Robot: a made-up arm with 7 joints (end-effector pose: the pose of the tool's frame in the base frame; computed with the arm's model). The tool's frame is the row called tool.
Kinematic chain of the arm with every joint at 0, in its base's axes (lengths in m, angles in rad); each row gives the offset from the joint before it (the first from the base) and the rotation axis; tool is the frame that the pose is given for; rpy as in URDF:
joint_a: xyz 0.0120 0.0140 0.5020 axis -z
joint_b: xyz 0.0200 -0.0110 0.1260 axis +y
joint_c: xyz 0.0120 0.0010 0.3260 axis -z
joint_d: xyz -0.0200 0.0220 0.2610 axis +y
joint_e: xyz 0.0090 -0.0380 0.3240 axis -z
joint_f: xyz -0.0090 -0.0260 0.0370 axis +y
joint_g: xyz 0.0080 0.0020 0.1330 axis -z
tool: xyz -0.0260 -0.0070 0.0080 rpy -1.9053 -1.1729 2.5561
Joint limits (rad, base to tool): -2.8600..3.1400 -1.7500..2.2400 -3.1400..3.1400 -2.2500..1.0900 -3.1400..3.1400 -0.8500..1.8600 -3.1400..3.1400
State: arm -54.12 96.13 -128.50 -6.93 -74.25 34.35 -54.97
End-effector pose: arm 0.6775 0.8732 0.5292 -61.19 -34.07 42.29
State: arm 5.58 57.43 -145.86 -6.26 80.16 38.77 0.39
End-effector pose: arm 0.9956 -0.0677 1.0932 97.47 -8.33 37.01
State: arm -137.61 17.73 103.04 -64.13 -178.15 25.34 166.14
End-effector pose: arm -0.5574 -0.0841 1.2883 -16.20 122.41 -68.46
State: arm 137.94 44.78 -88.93 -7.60 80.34 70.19 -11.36
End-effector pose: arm -0.6714 -0.4744 1.2374 34.15 -67.54 -113.79
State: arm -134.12 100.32 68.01 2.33 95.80 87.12 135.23
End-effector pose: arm -0.6178 0.7428 0.5882 -130.68 -29.23 -88.19
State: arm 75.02 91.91 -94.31 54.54 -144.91 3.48 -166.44
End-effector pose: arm 0.6035 -0.7619 0.6382 74.27 -41.10 -3.90
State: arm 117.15 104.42 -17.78 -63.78 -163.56 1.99 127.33
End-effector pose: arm -0.5498 -0.7170 0.8474 -25.11 -104.19 -48.79
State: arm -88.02 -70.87 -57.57 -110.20 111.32 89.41 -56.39
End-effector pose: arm 0.3538 -0.3595 0.6930 -99.85 -60.14 9.30
